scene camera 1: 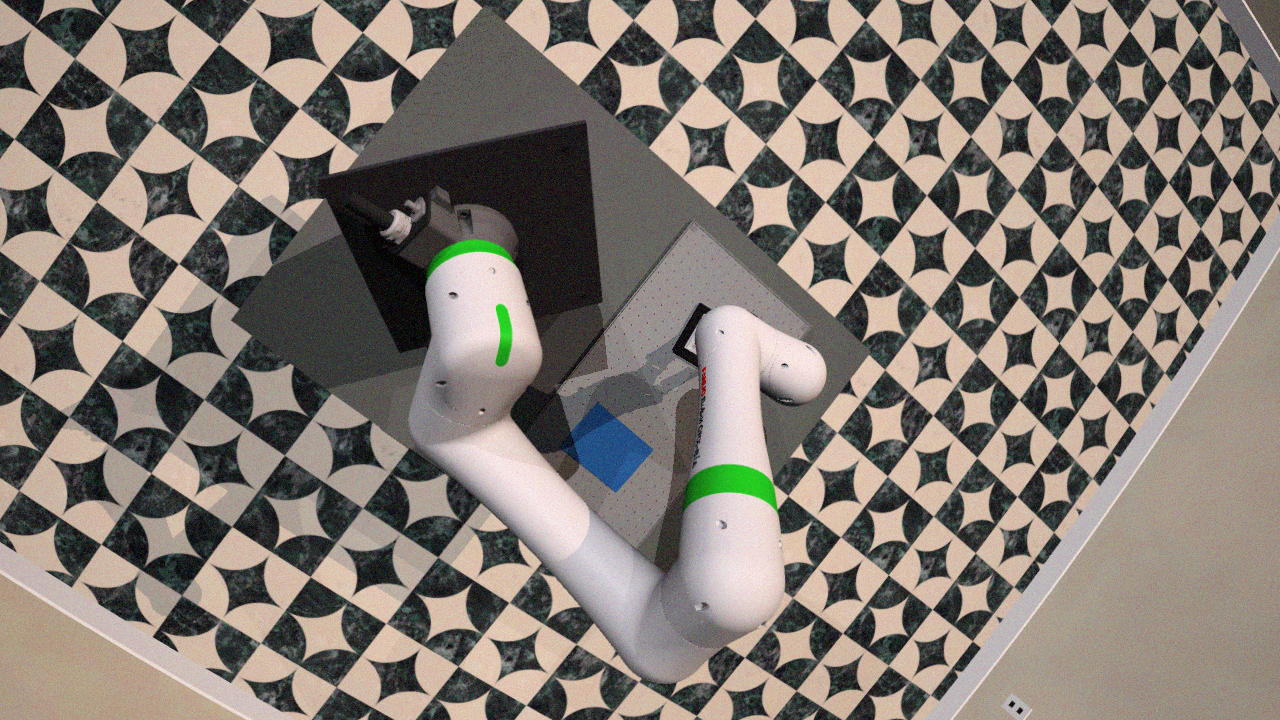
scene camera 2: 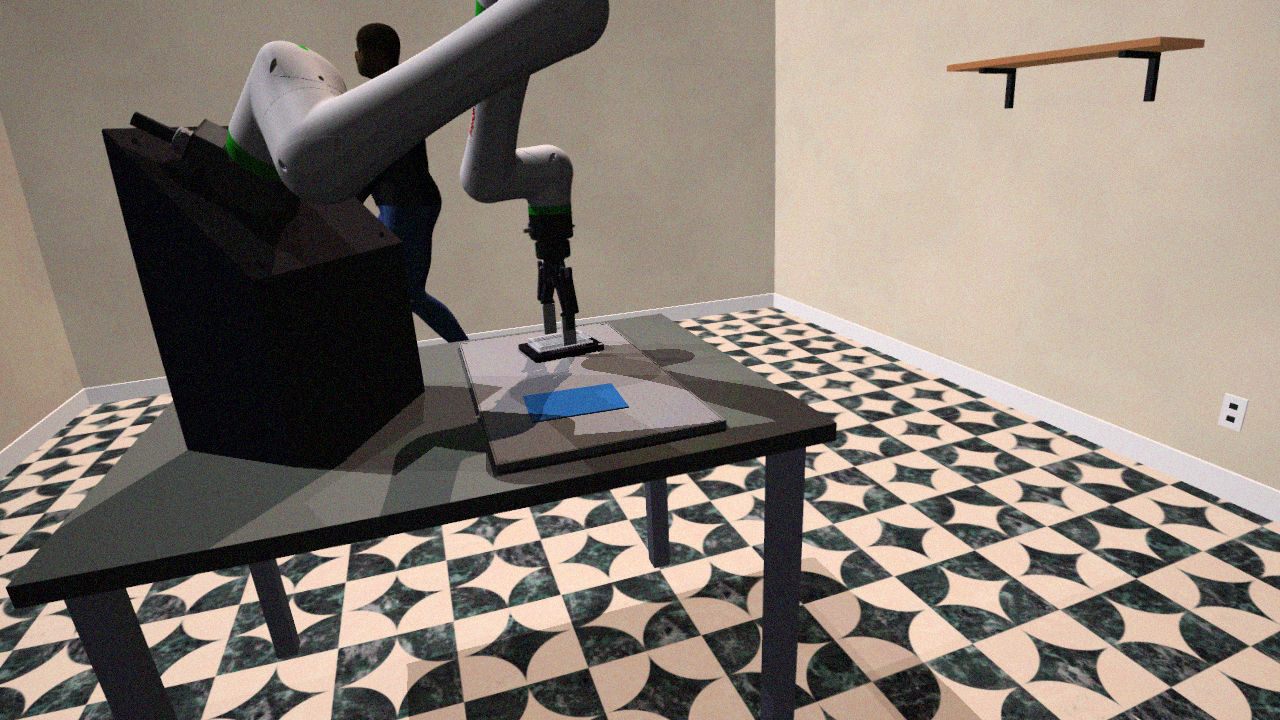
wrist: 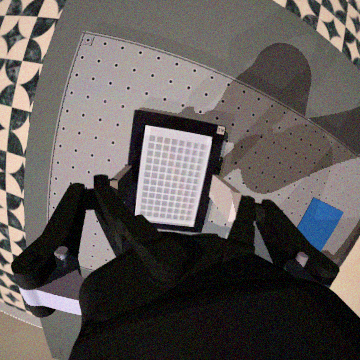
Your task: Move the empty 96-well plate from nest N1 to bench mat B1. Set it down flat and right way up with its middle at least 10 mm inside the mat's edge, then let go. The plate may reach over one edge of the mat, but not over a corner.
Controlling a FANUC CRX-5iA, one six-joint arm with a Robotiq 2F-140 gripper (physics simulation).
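Frame: origin at the arm's base, x left, y back, z up, level; millimetres.
Seen in the pictures: gripper, fingertip midpoint: [scene camera 2: 559, 338] [wrist: 171, 181]; arm's base, origin of the base link: [scene camera 1: 465, 246] [scene camera 2: 253, 187].
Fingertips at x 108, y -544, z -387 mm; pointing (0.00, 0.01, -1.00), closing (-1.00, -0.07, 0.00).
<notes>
Pixels of each thing's middle, then the offset from my fingertips to it. Level surfaces: height alone.
- white 96-well plate, body centre: [wrist: 170, 179] [scene camera 1: 718, 345] [scene camera 2: 560, 341] dx +1, dy +0, dz -6 mm
- black nest N1, body centre: [wrist: 170, 177] [scene camera 1: 716, 344] [scene camera 2: 560, 346] dx +1, dy +0, dz -18 mm
- blue mat B1, its level: dz -23 mm
- grey perforated board, its level: dz -25 mm
- dark table, its level: dz -38 mm
The white 96-well plate [scene camera 1: 691, 345] [scene camera 2: 540, 342] [wrist: 174, 177] lies flat and right way up in the black nest N1 [scene camera 1: 686, 332] [scene camera 2: 538, 355] [wrist: 170, 121]. My gripper [scene camera 2: 559, 338] [wrist: 171, 181] points down over the nest. It is open, with one finger on each long side of the plate and nothing gripped. The fingertips are low, close to the nest; whether they touch it I cannot tell. In scene camera 1 the arm hides the gripper and part of the plate. The blue mat B1 [scene camera 1: 611, 447] [scene camera 2: 577, 400] [wrist: 320, 222] lies flat, apart from the nest.
Nest and mat are on a grey perforated board [scene camera 1: 698, 259] [scene camera 2: 617, 434] [wrist: 95, 90] on the dark table [scene camera 1: 429, 107] [scene camera 2: 241, 501]. The robot's black pedestal [scene camera 1: 559, 205] [scene camera 2: 295, 358] stands beside the board. A person [scene camera 2: 407, 192] stands behind the table.
</notes>
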